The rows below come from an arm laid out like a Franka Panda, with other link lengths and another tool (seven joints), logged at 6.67 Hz.
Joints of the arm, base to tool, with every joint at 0 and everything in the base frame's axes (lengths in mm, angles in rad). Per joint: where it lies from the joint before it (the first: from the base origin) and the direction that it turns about. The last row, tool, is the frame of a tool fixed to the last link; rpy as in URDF.
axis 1: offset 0 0 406.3 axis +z
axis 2: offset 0 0 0 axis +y
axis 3: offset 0 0 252.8 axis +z
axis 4: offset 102.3 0 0 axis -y
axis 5: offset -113 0 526.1 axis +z
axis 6: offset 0 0 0 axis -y
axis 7: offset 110.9 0 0 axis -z
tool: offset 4 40 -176.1 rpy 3.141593 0.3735 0.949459
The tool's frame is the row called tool.
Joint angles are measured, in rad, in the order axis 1, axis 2, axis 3, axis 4, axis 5, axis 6, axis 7. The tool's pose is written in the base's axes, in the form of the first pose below.
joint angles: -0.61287, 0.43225, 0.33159, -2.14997, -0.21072, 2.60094, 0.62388
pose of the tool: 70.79 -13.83 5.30 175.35 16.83 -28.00
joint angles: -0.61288, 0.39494, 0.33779, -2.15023, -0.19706, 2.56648, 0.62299
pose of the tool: 71.41 -14.04 7.34 175.02 16.35 -28.15
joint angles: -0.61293, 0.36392, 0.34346, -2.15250, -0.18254, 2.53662, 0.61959
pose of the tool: 71.76 -14.08 8.94 174.87 16.09 -28.51
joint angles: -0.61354, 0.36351, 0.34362, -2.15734, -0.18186, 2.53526, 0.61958
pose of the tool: 71.51 -14.01 8.69 174.92 16.11 -29.00
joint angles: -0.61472, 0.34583, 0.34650, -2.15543, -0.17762, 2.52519, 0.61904
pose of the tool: 71.93 -14.22 9.86 174.69 15.85 -28.36
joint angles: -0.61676, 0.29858, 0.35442, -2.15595, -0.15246, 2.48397, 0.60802
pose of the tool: 72.50 -14.43 12.53 174.55 15.55 -28.26
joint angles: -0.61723, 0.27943, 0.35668, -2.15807, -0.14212, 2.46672, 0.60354
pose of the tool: 72.60 -14.50 13.49 174.52 15.42 -28.44
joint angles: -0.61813, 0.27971, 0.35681, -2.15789, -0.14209, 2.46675, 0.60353
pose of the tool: 72.59 -14.56 13.48 174.54 15.36 -28.45
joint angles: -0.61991, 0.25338, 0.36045, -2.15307, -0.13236, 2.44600, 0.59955
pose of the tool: 73.08 -14.83 15.29 174.30 15.06 -27.81
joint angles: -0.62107, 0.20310, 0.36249, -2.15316, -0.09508, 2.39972, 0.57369
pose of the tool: 73.33 -15.20 18.14 174.52 15.14 -27.80
